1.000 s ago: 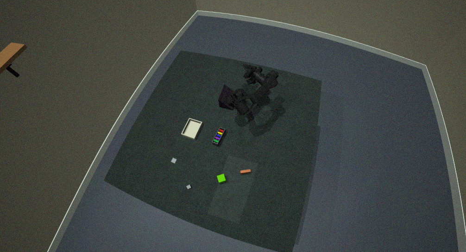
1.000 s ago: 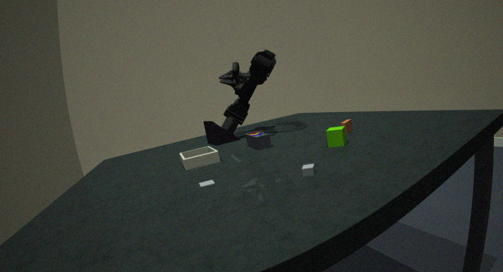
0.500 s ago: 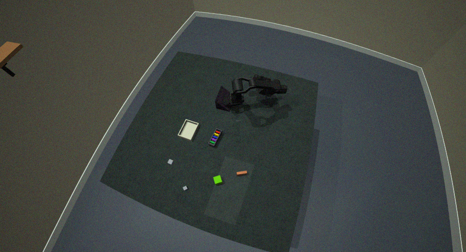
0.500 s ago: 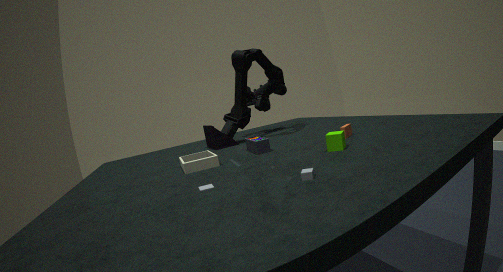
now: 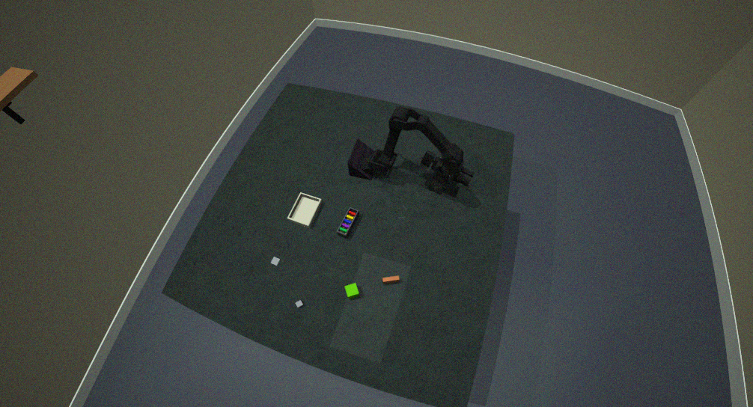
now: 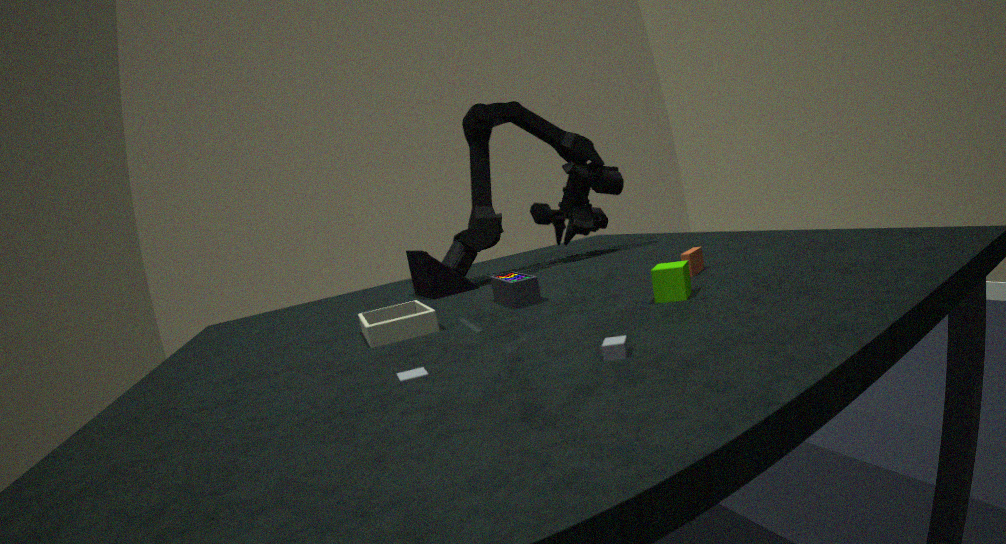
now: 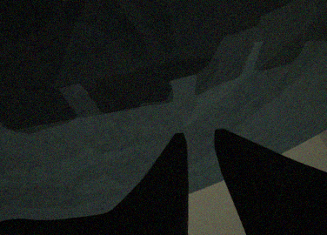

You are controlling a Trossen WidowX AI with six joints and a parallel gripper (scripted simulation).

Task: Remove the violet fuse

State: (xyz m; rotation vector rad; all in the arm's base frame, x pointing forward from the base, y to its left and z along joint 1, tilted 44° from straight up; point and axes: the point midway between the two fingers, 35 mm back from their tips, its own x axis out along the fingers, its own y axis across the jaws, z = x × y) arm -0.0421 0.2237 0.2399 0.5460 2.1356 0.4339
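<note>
My gripper tip is 360 mm short of the violet fuse, 340 mm to the left of it and 10 mm above it. Also, from my gripper tip: white tray: 320 mm ahead, 530 mm to the right, 30 mm below.
</note>
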